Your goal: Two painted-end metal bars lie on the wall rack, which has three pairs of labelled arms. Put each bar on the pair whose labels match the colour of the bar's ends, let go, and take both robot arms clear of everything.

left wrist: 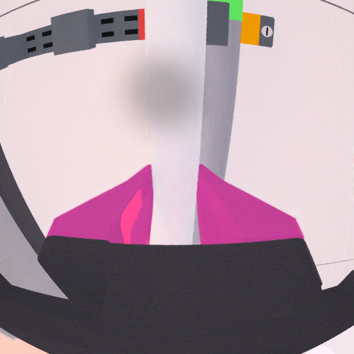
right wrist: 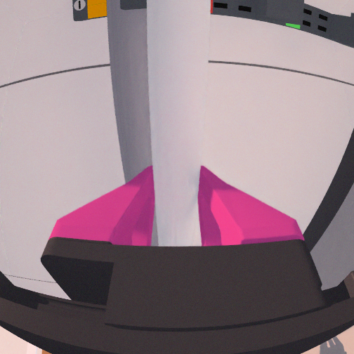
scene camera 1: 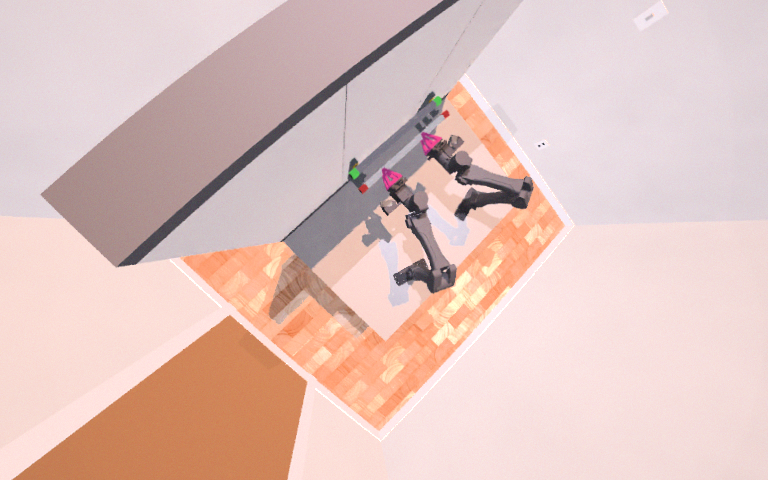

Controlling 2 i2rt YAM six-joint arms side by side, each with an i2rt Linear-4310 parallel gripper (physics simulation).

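Frame: origin at the left arm's base, x ahead, y left, z up, level; centimetres.
Seen in the pictures: left gripper, fingertip midpoint: [scene camera 1: 382,169]; right gripper, fingertip midpoint: [scene camera 1: 421,134]; left arm's base at its link origin: [scene camera 1: 410,271]; right arm's base at its link origin: [scene camera 1: 466,203].
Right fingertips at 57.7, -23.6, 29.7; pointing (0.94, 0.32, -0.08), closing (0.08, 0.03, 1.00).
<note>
Offsets run from my right fingertips to a thing's top centre, as dx, dy, dz. "spot": to the spot under its first point. Level surfaces: height alone.
My left gripper [scene camera 1: 385,169] [left wrist: 174,173] and right gripper [scene camera 1: 423,134] [right wrist: 176,168] are both shut on the red-ended bar @(-3.3, +9.1, +1.4) [scene camera 1: 404,151] [left wrist: 175,130] [right wrist: 178,110]. In scene camera 1 its red ends show at lower left and upper right, in front of the rack. Whether it touches the rack arms cannot be told. The green-ended bar @(spot: -4.0, +33.0, +4.0) [scene camera 1: 354,173] [left wrist: 217,100] [right wrist: 125,100] lies behind it, near the orange labels. The dark rack arms [scene camera 1: 427,121] [left wrist: 72,31] [right wrist: 285,7] carry orange and red labels in both wrist views; a green label shows in the right wrist view.
A large cabinet-like block [scene camera 1: 226,84] overhangs the rack side in scene camera 1. A pale mat @(dz -29.6) [scene camera 1: 362,288] lies under the two arms on the wood floor [scene camera 1: 396,367]. The brown panel [scene camera 1: 186,407] is at lower left.
</note>
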